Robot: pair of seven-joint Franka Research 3 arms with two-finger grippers.
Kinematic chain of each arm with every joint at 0, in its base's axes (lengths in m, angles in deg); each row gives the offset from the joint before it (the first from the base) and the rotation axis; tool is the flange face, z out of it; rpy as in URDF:
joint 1: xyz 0 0 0.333 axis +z
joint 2: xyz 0 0 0 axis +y
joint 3: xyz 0 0 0.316 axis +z
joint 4: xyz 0.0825 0 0 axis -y
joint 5: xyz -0.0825 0 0.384 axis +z
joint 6: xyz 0 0 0 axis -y
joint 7: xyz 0.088 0 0 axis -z
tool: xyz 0 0 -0.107 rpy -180 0 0
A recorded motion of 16 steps. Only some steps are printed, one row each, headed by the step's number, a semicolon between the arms.
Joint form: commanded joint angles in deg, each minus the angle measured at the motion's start. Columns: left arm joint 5, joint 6, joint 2, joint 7, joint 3, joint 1, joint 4; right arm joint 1, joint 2, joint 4, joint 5, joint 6, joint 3, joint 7.
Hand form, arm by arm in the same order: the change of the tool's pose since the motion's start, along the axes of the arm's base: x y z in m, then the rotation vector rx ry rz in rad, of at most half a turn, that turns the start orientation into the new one. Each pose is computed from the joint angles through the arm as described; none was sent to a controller.
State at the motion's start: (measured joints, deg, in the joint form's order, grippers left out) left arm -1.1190 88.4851 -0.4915 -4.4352 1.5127 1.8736 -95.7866; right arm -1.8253 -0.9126 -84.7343 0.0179 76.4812 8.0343 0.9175
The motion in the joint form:
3: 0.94 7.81 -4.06 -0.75 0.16 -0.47 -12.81; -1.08 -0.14 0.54 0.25 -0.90 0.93 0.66
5: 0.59 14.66 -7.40 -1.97 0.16 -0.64 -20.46; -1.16 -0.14 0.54 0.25 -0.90 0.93 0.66
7: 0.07 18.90 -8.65 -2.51 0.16 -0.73 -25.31; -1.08 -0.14 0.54 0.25 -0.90 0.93 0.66
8: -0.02 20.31 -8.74 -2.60 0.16 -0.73 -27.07; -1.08 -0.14 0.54 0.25 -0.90 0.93 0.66
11: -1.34 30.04 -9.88 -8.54 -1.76 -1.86 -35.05; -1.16 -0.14 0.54 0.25 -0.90 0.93 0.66
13: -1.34 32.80 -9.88 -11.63 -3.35 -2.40 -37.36; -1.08 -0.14 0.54 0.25 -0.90 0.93 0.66
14: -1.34 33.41 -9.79 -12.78 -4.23 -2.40 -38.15; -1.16 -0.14 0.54 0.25 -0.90 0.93 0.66
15: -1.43 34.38 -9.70 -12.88 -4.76 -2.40 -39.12; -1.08 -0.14 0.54 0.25 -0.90 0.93 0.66
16: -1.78 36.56 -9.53 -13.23 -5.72 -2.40 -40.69; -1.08 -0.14 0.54 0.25 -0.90 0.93 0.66
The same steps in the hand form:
3: -0.0219 -0.0020 -0.0563 0.0150 0.0175 0.0062; -0.0026 -0.0009 0.0043 0.0018 0.0041 -0.0135
5: -0.0376 -0.0046 -0.0796 0.0120 -0.0267 0.0271; -0.0025 -0.0016 0.0043 0.0018 0.0041 -0.0149
7: -0.0467 -0.0065 -0.1024 0.0046 -0.0378 0.0391; -0.0026 -0.0009 0.0043 0.0018 0.0041 -0.0135
8: -0.0499 -0.0068 -0.1140 0.0033 -0.0333 0.0417; -0.0026 -0.0009 0.0043 0.0018 0.0041 -0.0135
11: -0.0622 -0.0343 -0.1545 -0.0019 -0.0804 0.1078; -0.0025 -0.0016 0.0043 0.0018 0.0041 -0.0149
13: -0.0671 -0.0519 -0.1688 0.0060 -0.0869 0.1264; -0.0026 -0.0009 0.0043 0.0018 0.0041 -0.0135
14: -0.0697 -0.0591 -0.1750 0.0103 -0.0819 0.1316; -0.0025 -0.0016 0.0043 0.0018 0.0041 -0.0149
15: -0.0723 -0.0633 -0.1819 0.0110 -0.0803 0.1257; -0.0026 -0.0009 0.0043 0.0018 0.0041 -0.0135
16: -0.0759 -0.0709 -0.1924 0.0088 -0.0875 0.1203; -0.0026 -0.0009 0.0043 0.0018 0.0041 -0.0135

